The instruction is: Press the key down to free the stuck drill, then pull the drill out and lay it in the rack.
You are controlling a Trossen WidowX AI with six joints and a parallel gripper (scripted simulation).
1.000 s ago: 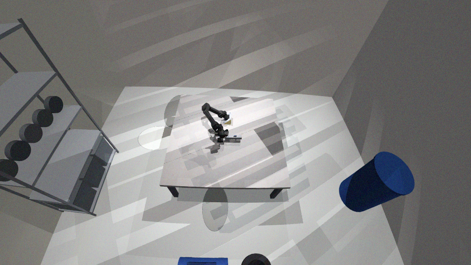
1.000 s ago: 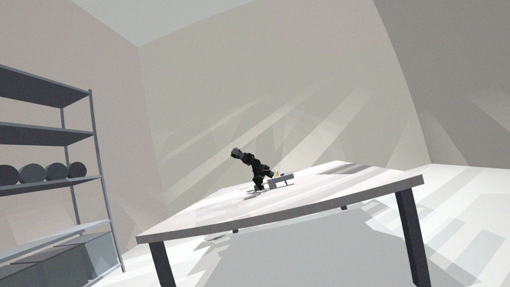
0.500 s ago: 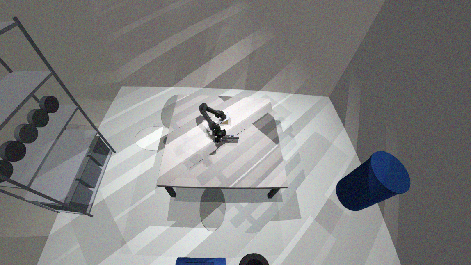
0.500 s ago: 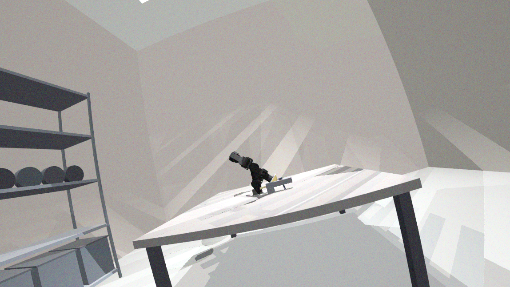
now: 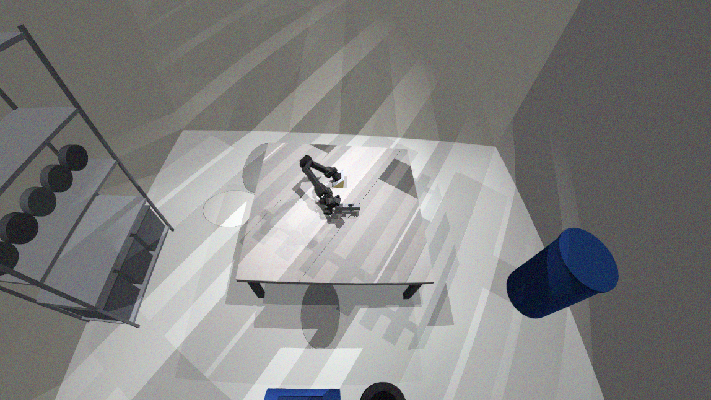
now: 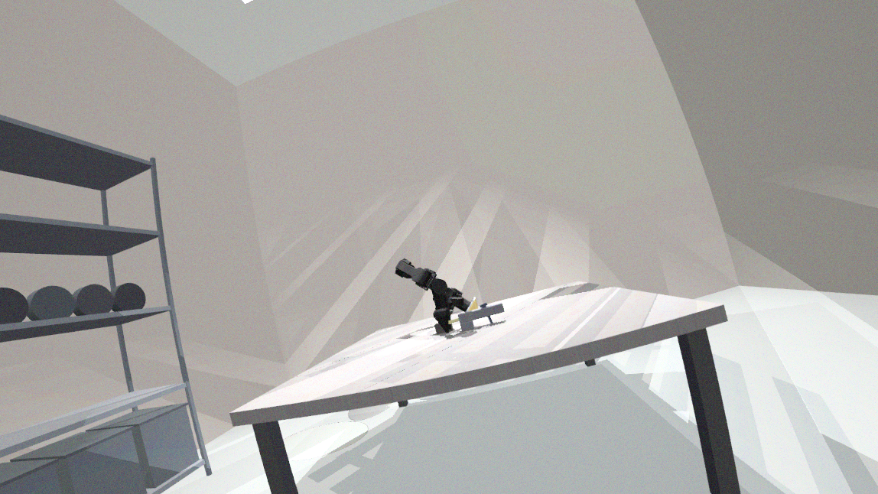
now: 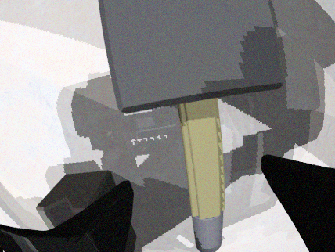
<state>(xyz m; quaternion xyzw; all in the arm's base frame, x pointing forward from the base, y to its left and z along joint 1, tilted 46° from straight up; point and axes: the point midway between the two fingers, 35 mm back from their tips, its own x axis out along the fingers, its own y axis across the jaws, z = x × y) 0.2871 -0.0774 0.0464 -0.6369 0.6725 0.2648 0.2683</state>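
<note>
Right now my gripper tip is 40 mm to the right of the drill and 40 mm below it. Round my gripper tip: rack (80 mm behind, 30 mm to the right, 10 mm above); then grey housing (140 mm to the left, 30 mm above).
</note>
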